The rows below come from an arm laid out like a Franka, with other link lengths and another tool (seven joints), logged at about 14 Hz.
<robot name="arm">
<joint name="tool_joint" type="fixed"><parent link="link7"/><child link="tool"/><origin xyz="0.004 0.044 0.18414" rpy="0 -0.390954 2.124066"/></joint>
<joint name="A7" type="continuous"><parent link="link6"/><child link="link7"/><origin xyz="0.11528 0 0" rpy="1.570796 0 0"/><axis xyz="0 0 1"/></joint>
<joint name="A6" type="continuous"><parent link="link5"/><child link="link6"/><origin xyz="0 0 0" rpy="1.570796 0 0"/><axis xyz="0 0 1"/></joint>
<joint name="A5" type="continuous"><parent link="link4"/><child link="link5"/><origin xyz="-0.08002 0.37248 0" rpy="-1.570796 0 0"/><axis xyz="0 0 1"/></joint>
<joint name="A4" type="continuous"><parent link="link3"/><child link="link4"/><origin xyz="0.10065 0 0" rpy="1.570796 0 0"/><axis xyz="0 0 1"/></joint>
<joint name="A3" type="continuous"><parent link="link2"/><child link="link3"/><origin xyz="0 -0.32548 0" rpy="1.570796 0 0"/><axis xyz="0 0 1"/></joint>
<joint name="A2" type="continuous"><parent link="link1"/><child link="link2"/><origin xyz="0 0 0" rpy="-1.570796 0 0"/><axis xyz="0 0 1"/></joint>
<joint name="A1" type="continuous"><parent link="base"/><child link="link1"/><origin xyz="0 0 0.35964" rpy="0 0 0"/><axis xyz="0 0 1"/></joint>
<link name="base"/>
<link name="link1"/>
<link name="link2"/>
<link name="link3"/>
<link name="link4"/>
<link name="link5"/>
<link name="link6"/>
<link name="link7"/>
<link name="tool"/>
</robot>
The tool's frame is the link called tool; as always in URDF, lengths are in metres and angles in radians. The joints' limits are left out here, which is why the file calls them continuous.
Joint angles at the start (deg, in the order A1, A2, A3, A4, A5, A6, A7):
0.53 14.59 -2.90 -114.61 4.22 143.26 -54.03
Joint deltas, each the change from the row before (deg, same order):
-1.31 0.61 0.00 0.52 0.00 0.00 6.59
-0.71 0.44 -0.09 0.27 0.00 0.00 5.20
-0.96 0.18 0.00 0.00 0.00 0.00 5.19
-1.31 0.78 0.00 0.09 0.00 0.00 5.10
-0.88 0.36 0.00 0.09 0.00 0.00 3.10
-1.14 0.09 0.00 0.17 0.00 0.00 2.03
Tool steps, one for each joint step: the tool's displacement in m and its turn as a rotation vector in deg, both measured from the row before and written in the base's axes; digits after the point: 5 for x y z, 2 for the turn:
-0.00200 -0.02017 -0.00361 1.59 0.22 -7.69
-0.00267 -0.01263 -0.00368 1.23 0.24 -5.84
-0.00475 -0.01417 -0.00301 1.25 0.23 -6.00
-0.00580 -0.01796 -0.00954 1.22 0.72 -6.27
-0.00377 -0.01169 -0.00408 0.71 0.28 -3.90
-0.00322 -0.01440 0.00009 0.44 -0.08 -3.12

